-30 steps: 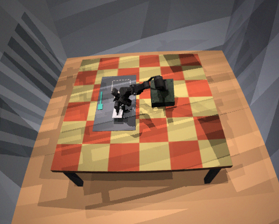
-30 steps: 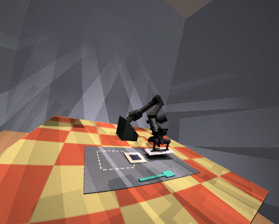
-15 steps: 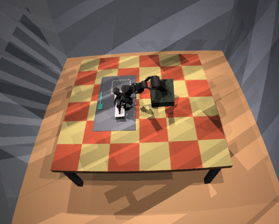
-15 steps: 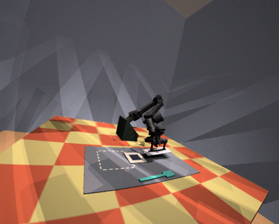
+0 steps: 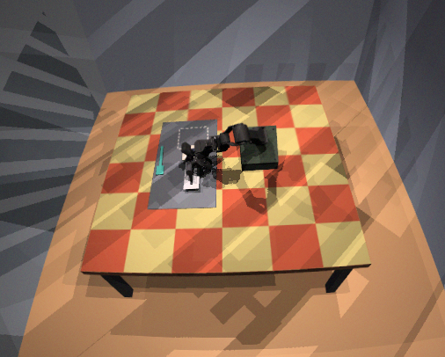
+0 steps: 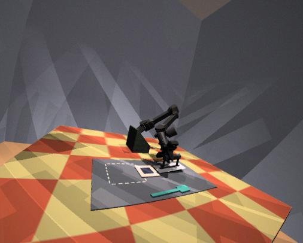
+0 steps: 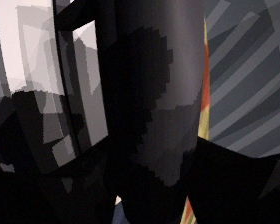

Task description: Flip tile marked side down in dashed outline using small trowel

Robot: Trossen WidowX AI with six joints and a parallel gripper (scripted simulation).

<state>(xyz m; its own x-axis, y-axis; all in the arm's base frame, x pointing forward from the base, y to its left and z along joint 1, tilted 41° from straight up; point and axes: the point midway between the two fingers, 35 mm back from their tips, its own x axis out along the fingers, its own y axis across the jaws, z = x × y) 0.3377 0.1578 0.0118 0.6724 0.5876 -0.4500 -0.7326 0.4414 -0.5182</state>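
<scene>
Now: the grey mat 3 cm ahead of my gripper tip, 10 cm to the right of it and 8 cm below it. The rest, counted from my gripper tip: teal trowel 16 cm ahead, 6 cm to the right, 6 cm below; tile 14 cm to the right, 6 cm below.
</scene>
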